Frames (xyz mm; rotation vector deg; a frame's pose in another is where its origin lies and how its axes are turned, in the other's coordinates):
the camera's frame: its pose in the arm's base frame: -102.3 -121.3 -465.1 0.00 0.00 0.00
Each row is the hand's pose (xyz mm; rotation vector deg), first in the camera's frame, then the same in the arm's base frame.
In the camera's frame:
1: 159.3 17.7 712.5 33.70 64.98 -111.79
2: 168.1 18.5 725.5 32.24 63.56 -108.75
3: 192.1 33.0 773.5 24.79 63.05 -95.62
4: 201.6 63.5 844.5 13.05 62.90 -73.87
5: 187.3 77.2 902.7 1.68 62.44 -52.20
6: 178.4 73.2 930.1 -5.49 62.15 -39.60
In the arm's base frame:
1: 57.0 -103.6 247.4 33.70 64.98 -111.79
2: 65.8 -102.8 260.4 32.24 63.56 -108.75
3: 89.8 -88.3 308.4 24.79 63.05 -95.62
4: 99.3 -57.8 379.4 13.05 62.90 -73.87
5: 85.0 -44.1 437.6 1.68 62.44 -52.20
6: 76.1 -48.1 465.0 -5.49 62.15 -39.60

